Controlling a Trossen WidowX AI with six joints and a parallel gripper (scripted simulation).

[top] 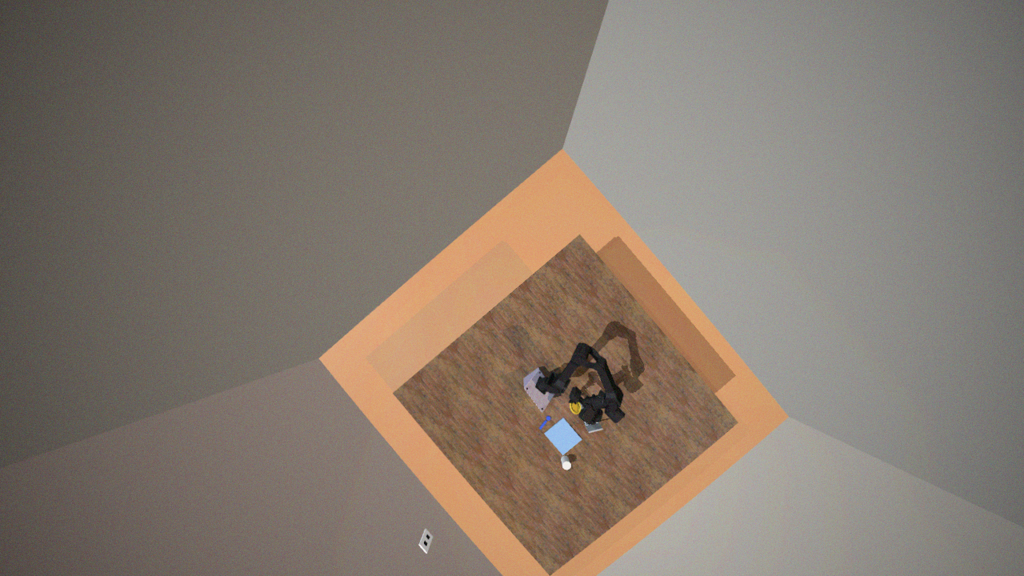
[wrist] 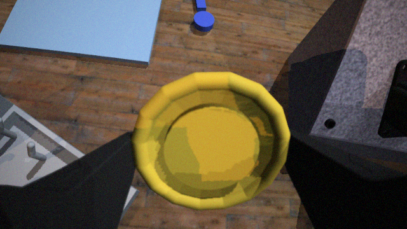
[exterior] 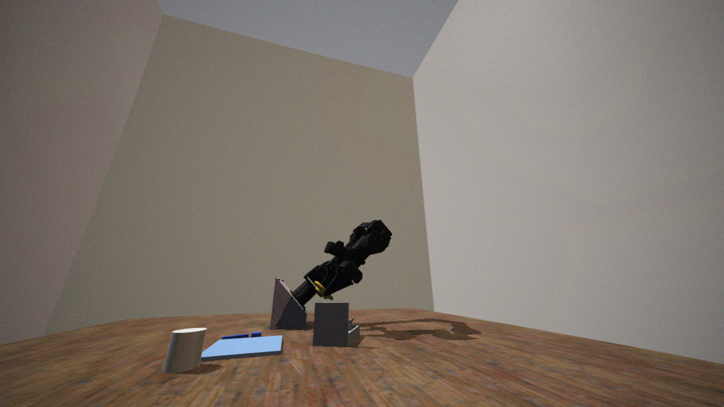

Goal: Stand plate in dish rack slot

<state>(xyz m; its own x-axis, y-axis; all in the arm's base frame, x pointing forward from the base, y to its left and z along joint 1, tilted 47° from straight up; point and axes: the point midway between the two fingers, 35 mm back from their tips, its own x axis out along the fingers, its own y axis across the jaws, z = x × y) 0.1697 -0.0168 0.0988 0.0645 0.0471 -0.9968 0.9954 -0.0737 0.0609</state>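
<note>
My gripper tip is now 12 cm short of the dish rack, 7 cm above it and 2 cm to the right of it. From my gripper tip the other things lie so: yellow plate 1 cm above; blue bar 17 cm to the right, 9 cm below, 1 cm behind; light blue mat 17 cm to the right, 11 cm ahead, 9 cm below.
</note>
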